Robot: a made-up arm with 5 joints. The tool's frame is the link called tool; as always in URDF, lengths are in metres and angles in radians. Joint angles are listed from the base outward. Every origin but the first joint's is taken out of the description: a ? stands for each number. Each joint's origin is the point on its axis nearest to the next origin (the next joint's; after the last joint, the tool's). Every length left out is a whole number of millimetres.
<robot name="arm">
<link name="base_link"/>
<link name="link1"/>
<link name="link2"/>
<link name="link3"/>
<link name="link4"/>
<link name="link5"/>
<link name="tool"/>
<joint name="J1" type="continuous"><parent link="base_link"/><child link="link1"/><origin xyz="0.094 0.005 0.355" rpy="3.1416 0 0"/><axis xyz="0 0 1"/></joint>
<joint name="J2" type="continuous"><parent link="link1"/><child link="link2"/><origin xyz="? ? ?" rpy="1.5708 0 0"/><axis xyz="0 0 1"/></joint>
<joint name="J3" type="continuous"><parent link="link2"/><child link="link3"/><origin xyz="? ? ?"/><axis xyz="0 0 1"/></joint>
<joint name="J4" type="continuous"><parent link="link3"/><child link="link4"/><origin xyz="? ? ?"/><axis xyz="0 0 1"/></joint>
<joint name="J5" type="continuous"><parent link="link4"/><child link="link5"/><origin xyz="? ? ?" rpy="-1.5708 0 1.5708"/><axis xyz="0 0 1"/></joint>
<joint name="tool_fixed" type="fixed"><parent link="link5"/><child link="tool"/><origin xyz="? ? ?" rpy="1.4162 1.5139 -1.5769"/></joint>
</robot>
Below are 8 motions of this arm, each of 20 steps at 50 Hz.
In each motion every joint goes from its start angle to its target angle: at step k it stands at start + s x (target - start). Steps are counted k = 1, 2, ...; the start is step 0. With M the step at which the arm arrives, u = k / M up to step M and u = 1 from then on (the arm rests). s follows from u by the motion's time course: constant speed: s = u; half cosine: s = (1 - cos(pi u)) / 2; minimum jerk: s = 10 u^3 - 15 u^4 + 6 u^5.
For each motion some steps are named. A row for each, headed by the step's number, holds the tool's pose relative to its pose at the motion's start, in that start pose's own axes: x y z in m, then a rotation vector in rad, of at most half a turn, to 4 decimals.
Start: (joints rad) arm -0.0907 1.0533 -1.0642 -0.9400 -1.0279
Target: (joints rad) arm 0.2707 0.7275 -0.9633 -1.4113 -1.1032
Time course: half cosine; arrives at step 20
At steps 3, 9, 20:
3: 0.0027 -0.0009 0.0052 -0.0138 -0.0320 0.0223
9: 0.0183 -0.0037 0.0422 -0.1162 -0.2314 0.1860
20: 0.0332 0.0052 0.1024 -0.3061 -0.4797 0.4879

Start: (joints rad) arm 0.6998 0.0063 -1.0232 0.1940 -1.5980
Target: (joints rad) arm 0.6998 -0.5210 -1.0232 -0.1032 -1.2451
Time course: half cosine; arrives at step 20
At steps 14, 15, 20:
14: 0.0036 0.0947 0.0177 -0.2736 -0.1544 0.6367
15: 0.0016 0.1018 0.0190 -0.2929 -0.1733 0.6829
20: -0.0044 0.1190 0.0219 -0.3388 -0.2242 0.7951

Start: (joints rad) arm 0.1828 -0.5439 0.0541 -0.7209 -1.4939
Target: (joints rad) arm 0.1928 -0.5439 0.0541 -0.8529 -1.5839
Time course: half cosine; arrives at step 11
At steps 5, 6, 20:
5: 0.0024 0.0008 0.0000 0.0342 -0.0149 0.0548
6: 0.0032 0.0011 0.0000 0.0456 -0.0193 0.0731
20: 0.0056 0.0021 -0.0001 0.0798 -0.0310 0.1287

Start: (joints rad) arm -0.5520 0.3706 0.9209 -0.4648 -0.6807
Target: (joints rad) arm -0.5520 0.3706 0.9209 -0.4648 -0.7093
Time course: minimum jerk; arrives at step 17
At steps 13, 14, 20:
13: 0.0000 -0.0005 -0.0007 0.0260 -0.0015 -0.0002
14: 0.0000 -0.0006 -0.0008 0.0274 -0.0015 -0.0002
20: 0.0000 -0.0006 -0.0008 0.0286 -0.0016 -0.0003

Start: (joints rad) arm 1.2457 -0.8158 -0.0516 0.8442 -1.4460
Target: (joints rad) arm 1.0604 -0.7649 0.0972 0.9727 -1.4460
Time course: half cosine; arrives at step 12
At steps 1, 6, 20:
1: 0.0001 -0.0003 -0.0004 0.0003 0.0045 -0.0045
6: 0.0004 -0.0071 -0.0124 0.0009 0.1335 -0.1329
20: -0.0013 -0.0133 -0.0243 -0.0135 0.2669 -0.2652

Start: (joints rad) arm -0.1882 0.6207 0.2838 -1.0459 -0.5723
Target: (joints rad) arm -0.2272 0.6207 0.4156 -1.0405 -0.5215
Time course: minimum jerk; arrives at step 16
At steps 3, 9, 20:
3: -0.0004 0.0002 -0.0004 -0.0018 0.0070 -0.0010
9: -0.0057 0.0031 -0.0047 -0.0241 0.0885 -0.0114
20: -0.0095 0.0050 -0.0073 -0.0400 0.1440 -0.0170

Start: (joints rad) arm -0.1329 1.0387 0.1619 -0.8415 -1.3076
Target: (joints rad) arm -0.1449 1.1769 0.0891 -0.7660 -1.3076
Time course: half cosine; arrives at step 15
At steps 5, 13, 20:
5: -0.0017 -0.0038 -0.0022 -0.0004 0.0167 -0.0312
13: -0.0072 -0.0143 -0.0081 -0.0022 0.0637 -0.1193
20: -0.0075 -0.0149 -0.0084 -0.0024 0.0666 -0.1247

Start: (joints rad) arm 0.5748 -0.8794 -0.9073 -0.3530 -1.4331
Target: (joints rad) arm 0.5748 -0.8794 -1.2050 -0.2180 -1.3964
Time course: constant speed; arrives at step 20
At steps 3, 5, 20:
3: 0.0028 0.0033 0.0011 -0.0057 -0.0066 0.0234
5: 0.0046 0.0056 0.0019 -0.0095 -0.0111 0.0390
20: 0.0160 0.0239 0.0079 -0.0379 -0.0467 0.1555

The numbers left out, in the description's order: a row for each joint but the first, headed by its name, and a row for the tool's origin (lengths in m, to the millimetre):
J2: 0.038 -0.002 0
J3: 0.047 -0.07 0
J4: 0.07 0.015 0
J5: 0.031 0.019 0
tool: -0.025 0.025 0

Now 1 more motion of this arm.
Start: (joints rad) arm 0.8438 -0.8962 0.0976 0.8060 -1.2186
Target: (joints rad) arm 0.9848 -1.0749 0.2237 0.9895 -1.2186
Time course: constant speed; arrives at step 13
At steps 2, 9, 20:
2: -0.0040 -0.0016 0.0015 -0.0004 -0.0094 -0.0281
9: -0.0181 -0.0069 0.0055 0.0017 -0.0423 -0.1263
20: -0.0263 -0.0097 0.0069 0.0052 -0.0612 -0.1823

